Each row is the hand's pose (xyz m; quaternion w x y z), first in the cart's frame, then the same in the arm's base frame.
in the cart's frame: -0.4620 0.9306 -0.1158 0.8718 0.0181 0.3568 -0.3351
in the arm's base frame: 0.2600 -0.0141 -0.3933 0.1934 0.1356 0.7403 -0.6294
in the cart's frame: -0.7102 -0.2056 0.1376 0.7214 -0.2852 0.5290 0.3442
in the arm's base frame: -0.4994 -0.5537 0.3475 0.3972 0.3766 0.8335 0.0759
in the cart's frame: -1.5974 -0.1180 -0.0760 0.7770 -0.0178 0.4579 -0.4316
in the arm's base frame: -0.4341 0.1036 0.9832 0.0322 0.0994 0.7862 -0.6091
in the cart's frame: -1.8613 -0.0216 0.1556 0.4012 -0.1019 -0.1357 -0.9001
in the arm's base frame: -0.1924 0.1101 1.2554 0.1202 0.5690 -0.3072 0.7532
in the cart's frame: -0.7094 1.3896 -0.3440 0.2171 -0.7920 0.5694 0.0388
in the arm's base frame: 0.5407 0.4782 -0.4460 0.0390 0.1652 -0.8912 -0.4207
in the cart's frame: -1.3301 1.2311 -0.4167 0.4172 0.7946 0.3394 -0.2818
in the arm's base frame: 0.4490 0.7881 0.1118 0.1706 -0.5943 -0.0722 0.7826
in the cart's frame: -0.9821 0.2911 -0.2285 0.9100 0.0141 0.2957 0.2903
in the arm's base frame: -0.2615 0.0695 0.2495 0.5762 0.4458 0.6372 -0.2514
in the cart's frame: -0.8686 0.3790 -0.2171 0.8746 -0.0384 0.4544 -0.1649
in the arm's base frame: -0.1974 0.0392 0.1241 0.2383 0.2424 0.8107 -0.4767
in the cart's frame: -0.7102 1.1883 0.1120 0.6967 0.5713 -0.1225 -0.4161
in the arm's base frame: 0.6299 0.0553 -0.1977 0.2217 0.1762 0.0598 -0.9572
